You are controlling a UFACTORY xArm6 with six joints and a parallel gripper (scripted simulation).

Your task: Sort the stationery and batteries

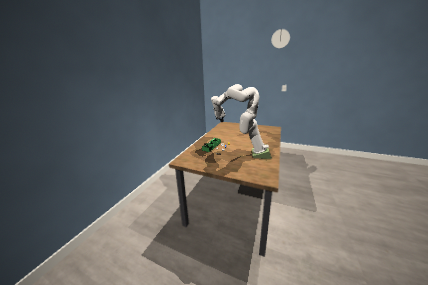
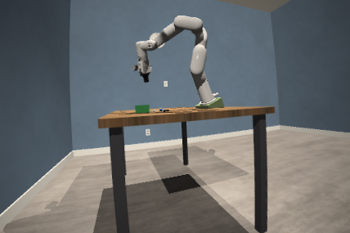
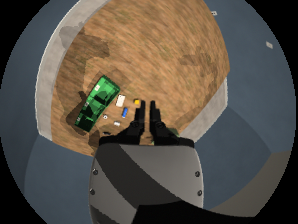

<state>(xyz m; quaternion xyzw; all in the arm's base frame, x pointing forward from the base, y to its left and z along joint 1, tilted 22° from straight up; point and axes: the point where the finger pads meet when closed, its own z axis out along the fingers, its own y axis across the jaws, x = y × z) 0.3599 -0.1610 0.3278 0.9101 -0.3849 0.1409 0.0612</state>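
My gripper is now 230 mm above the bin, 170 mm to the right of it and 40 mm short of it. From my hand the other things lie so: blue battery: 240 mm below, 120 mm to the left, 100 mm behind; then pale patterned piece: 240 mm below, 90 mm to the left, 50 mm behind; then small yellow thing: 240 mm below, 100 mm behind, 40 mm to the left.
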